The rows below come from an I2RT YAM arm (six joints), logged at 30 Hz.
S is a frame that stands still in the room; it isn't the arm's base.
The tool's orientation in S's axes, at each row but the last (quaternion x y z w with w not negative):
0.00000, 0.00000, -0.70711, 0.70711
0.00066, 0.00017, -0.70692, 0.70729
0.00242, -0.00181, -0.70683, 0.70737
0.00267, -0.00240, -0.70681, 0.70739
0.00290, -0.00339, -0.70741, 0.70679
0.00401, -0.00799, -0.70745, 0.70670
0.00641, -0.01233, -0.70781, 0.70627
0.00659, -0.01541, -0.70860, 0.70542
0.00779, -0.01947, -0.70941, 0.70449
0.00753, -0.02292, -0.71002, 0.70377
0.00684, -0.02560, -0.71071, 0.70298
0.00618, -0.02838, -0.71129, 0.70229
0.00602, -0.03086, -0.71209, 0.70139
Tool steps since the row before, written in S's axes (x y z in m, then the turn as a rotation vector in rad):
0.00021, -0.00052, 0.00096, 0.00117, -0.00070, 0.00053
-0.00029, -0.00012, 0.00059, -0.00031, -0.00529, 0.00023
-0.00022, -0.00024, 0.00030, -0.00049, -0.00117, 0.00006
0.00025, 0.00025, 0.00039, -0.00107, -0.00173, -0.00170
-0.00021, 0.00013, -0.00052, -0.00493, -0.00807, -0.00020
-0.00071, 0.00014, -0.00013, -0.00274, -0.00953, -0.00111
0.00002, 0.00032, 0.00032, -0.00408, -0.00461, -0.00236
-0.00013, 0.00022, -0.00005, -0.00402, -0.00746, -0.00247
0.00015, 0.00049, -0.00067, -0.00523, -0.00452, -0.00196
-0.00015, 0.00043, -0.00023, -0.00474, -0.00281, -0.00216
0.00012, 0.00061, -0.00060, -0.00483, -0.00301, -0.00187
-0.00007, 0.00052, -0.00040, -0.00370, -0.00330, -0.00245
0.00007, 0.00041, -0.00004, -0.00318, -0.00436, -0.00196
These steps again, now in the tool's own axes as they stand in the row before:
0.00052, 0.00021, 0.00096, 0.00070, 0.00117, 0.00053
0.00012, -0.00029, 0.00059, 0.00529, -0.00031, 0.00024
0.00024, -0.00022, 0.00030, 0.00117, -0.00049, 0.00006
-0.00025, 0.00025, 0.00039, 0.00173, -0.00108, -0.00169
-0.00013, -0.00021, -0.00052, 0.00807, -0.00492, -0.00016
-0.00014, -0.00071, -0.00012, 0.00953, -0.00275, -0.00112
-0.00032, 0.00003, 0.00032, 0.00460, -0.00413, -0.00229
-0.00022, -0.00013, -0.00004, 0.00745, -0.00406, -0.00244
-0.00050, 0.00012, -0.00067, 0.00453, -0.00527, -0.00183
-0.00043, -0.00016, -0.00021, 0.00281, -0.00481, -0.00202
-0.00063, 0.00009, -0.00059, 0.00302, -0.00488, -0.00173
-0.00053, -0.00010, -0.00038, 0.00327, -0.00378, -0.00237
-0.00041, 0.00006, -0.00003, 0.00434, -0.00322, -0.00195

